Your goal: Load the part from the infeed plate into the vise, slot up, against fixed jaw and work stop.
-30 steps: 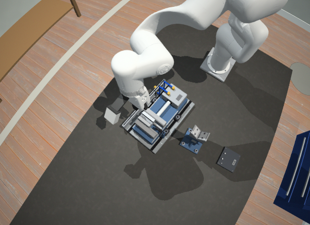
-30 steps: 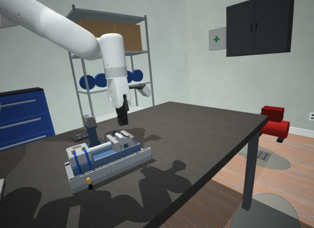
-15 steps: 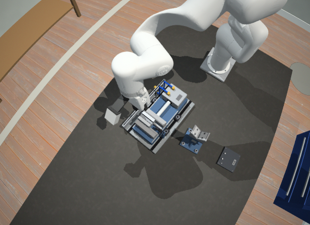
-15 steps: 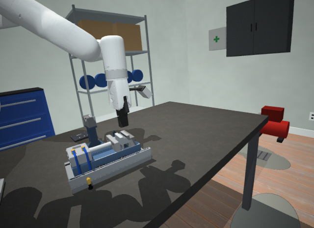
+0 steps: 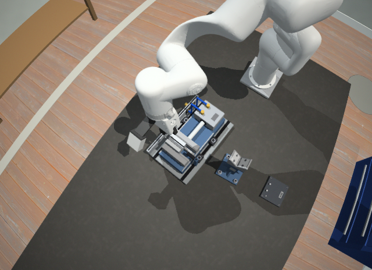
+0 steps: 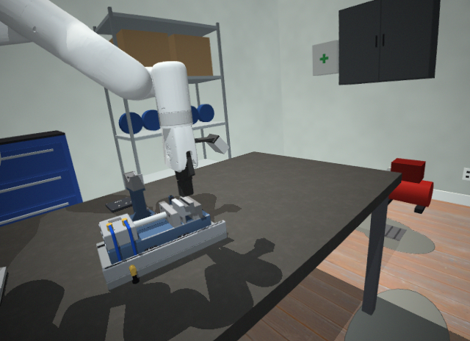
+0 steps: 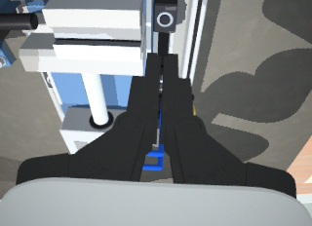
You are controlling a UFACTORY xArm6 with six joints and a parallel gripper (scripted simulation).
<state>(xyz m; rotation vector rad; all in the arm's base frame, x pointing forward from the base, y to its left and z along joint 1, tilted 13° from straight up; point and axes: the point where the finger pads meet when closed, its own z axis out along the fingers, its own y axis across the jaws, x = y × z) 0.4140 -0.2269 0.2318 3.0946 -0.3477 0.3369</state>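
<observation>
My hand is 1 cm short of the part, 4 cm to the right of it and 6 cm above it. Also, from my hand: moving jaw: 2 cm behind, 7 cm to the left, 8 cm below; then fixed jaw: 5 cm ahead, 6 cm to the left, 8 cm below; then work stop: 3 cm ahead, 11 cm to the left, 7 cm below.
</observation>
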